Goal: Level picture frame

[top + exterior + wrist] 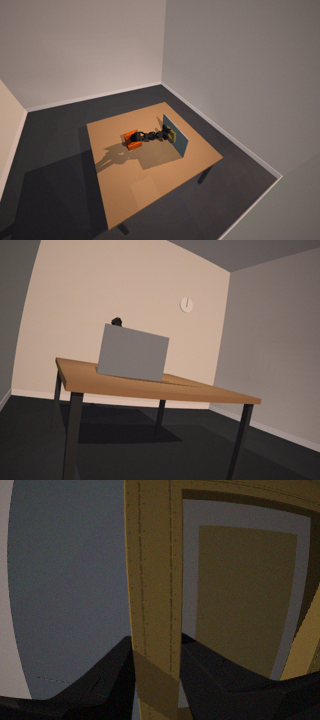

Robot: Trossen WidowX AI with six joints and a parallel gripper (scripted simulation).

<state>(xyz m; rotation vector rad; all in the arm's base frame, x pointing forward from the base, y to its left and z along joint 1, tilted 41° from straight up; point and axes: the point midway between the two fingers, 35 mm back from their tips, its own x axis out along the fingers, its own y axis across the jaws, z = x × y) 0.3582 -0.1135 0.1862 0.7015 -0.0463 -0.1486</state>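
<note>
My gripper tip is now 1 cm to the left of the picture frame and 5 cm above it. The rest, counted from my gripper tip: blue-grey wall panel 1 cm ahead, 3 cm to the right, 7 cm below.
</note>
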